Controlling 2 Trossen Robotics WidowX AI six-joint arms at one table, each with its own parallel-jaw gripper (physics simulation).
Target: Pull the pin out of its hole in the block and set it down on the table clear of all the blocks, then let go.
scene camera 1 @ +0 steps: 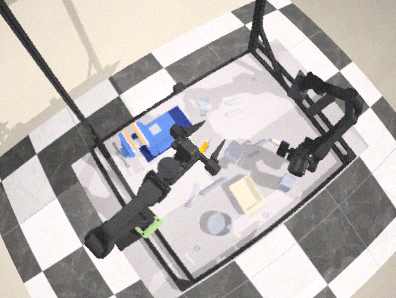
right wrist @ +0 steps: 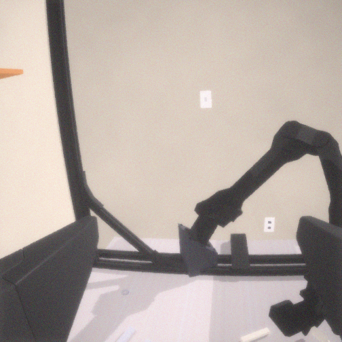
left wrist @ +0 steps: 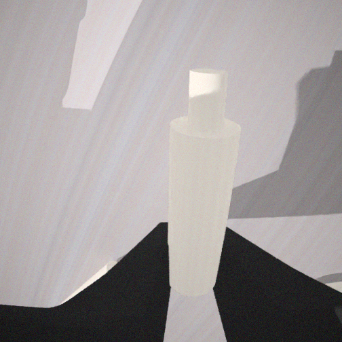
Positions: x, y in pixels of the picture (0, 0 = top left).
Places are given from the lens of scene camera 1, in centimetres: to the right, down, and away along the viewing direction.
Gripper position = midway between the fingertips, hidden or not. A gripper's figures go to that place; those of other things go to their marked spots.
right gripper [scene camera 1: 215, 130]: 5, -6, 100
pale yellow tray [scene camera 1: 245, 191]: 20, 18, 137
